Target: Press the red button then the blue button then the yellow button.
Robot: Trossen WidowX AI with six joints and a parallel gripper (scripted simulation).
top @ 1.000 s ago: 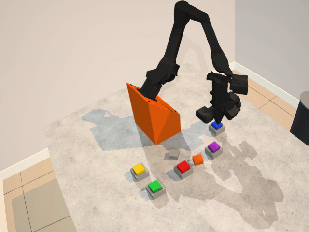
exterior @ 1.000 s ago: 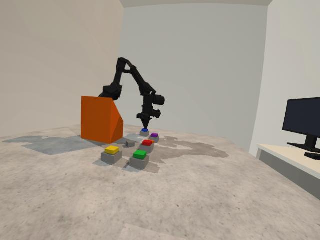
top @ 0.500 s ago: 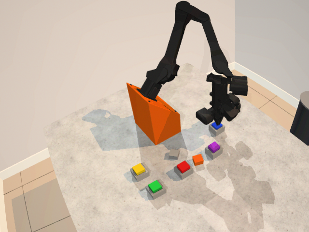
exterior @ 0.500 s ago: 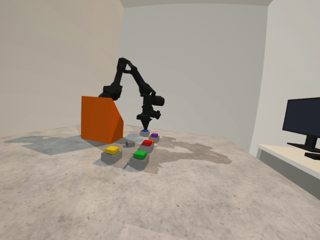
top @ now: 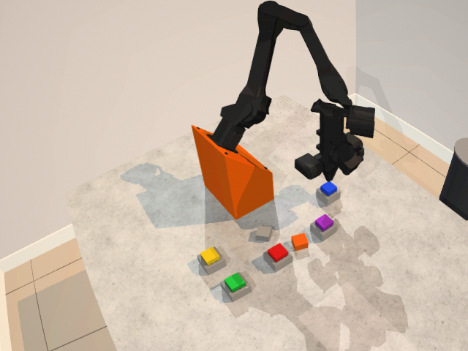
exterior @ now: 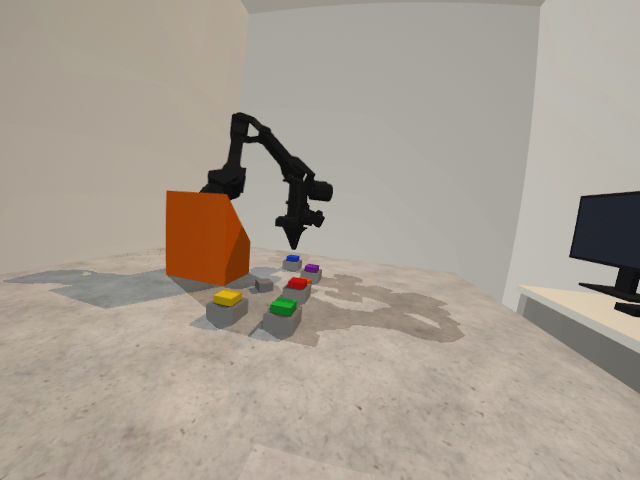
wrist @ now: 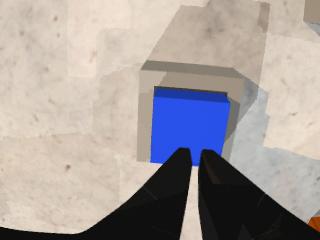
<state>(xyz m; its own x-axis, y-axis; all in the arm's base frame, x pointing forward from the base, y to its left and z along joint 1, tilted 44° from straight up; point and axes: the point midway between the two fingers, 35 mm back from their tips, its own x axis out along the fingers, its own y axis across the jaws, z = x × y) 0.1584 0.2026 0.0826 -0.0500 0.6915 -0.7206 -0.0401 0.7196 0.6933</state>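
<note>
Now: gripper tip 3 cm above the blue button. From my gripper tip the other things lie so: grey block 1 cm ahead, 21 cm to the right, 5 cm below; then orange block 8 cm ahead, 15 cm to the right, 5 cm below; then purple button 8 cm ahead, 8 cm to the right, 3 cm below.
</note>
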